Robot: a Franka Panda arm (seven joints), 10 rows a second.
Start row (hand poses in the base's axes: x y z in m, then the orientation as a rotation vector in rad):
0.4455 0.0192 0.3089 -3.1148 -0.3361 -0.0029
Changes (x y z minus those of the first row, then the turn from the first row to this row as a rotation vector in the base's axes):
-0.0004 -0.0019 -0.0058 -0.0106 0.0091 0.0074
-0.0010 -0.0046 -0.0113 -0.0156 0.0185 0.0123
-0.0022 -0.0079 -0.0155 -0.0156 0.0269 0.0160
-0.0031 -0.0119 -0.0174 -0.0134 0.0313 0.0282
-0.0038 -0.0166 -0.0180 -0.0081 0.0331 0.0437
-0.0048 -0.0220 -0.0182 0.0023 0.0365 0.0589
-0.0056 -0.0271 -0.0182 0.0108 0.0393 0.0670
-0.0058 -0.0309 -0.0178 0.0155 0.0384 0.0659
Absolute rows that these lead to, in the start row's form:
0.4451 0.0173 0.3031 3.1213 0.3484 -0.0131
0.4445 0.0146 0.2976 3.1164 0.3556 -0.0287
0.4433 0.0113 0.2934 3.1165 0.3614 -0.0418
0.4424 0.0073 0.2915 3.1168 0.3806 -0.0484
0.4417 0.0026 0.2909 -3.1108 -0.4044 0.0504
0.4407 -0.0028 0.2907 -3.0969 -0.4265 0.0538
0.4399 -0.0079 0.2907 -3.0865 -0.4378 0.0567
0.4397 -0.0117 0.2911 -3.0822 -0.4355 0.0544

